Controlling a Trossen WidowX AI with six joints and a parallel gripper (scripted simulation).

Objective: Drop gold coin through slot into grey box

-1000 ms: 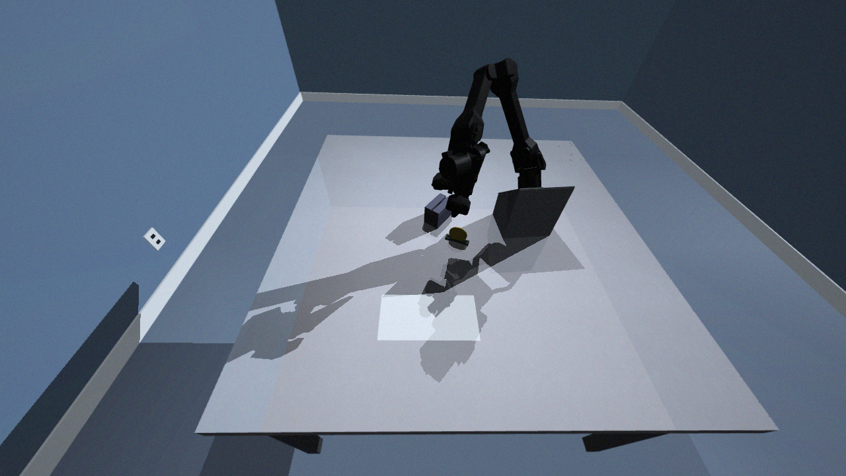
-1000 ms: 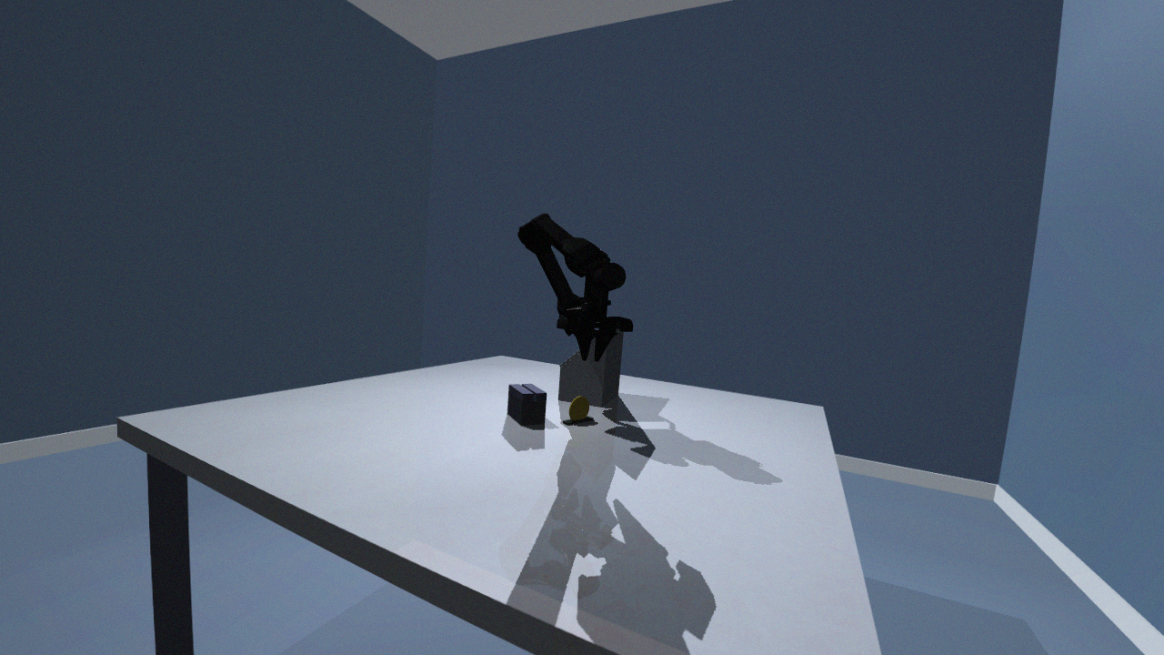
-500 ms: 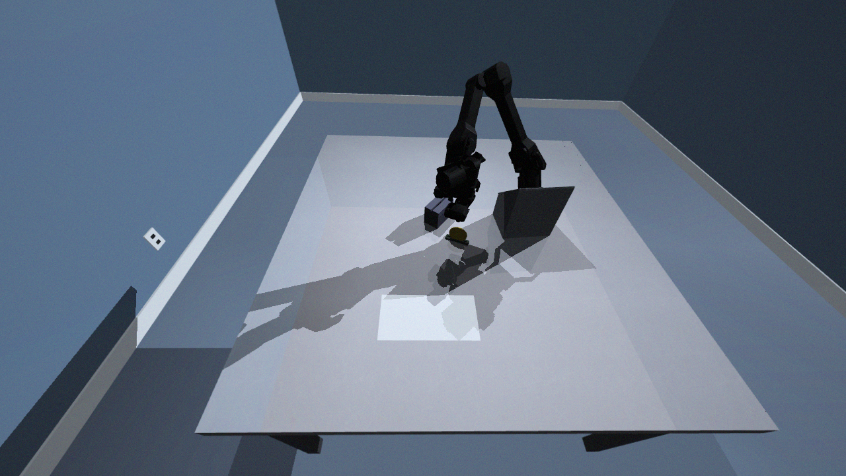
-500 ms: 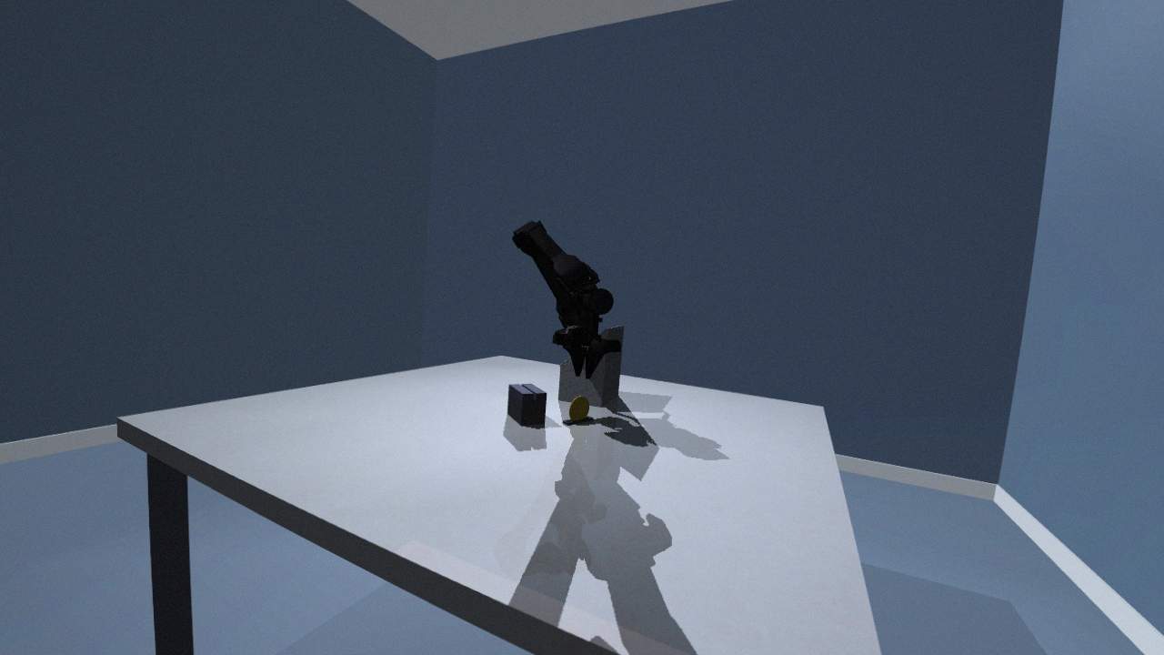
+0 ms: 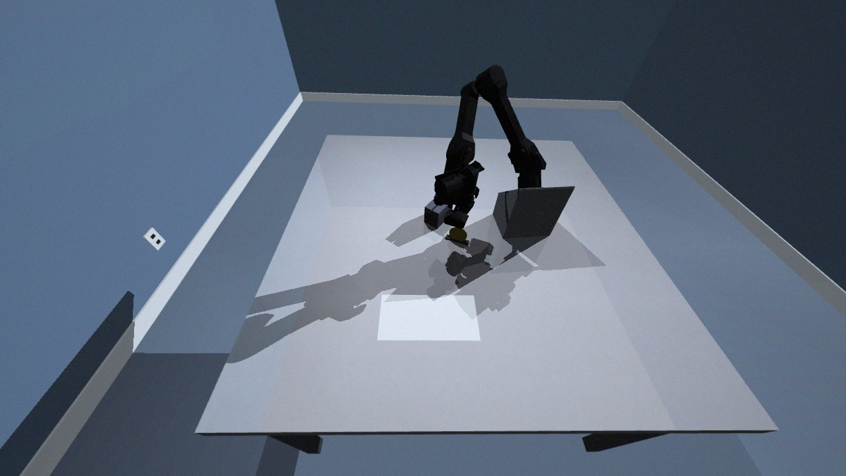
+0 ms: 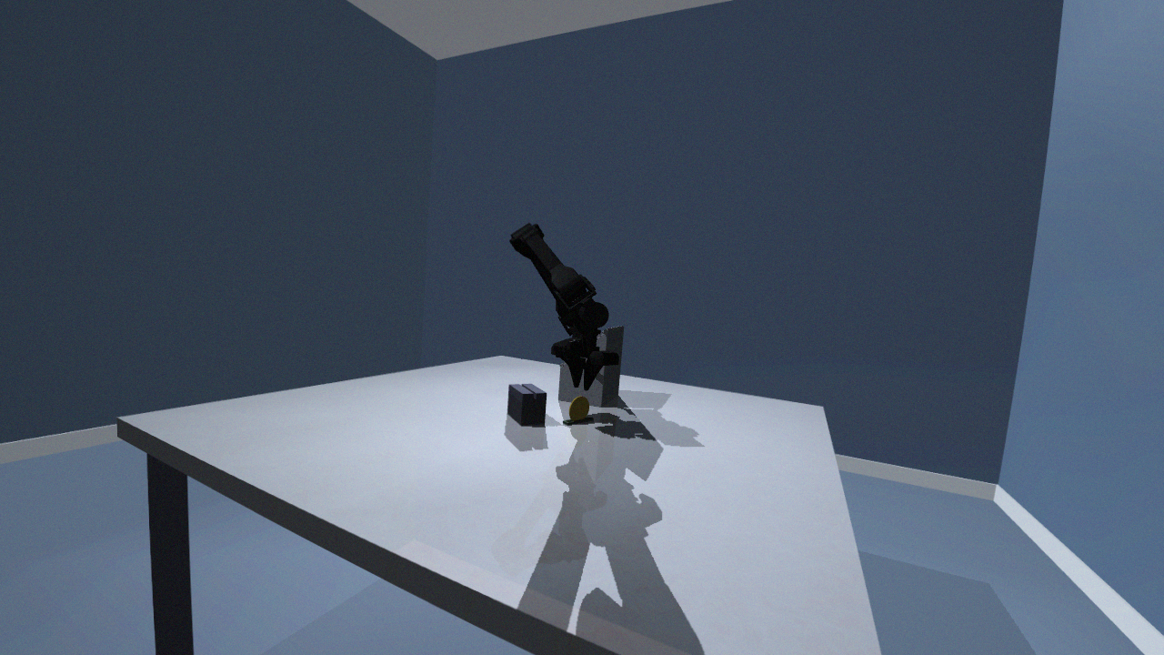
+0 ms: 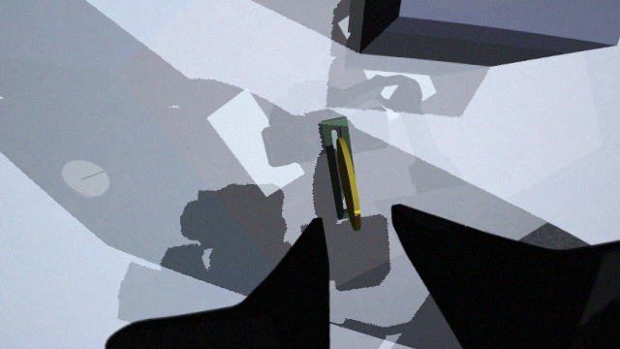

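My gripper tip is 5 cm above the gold coin.
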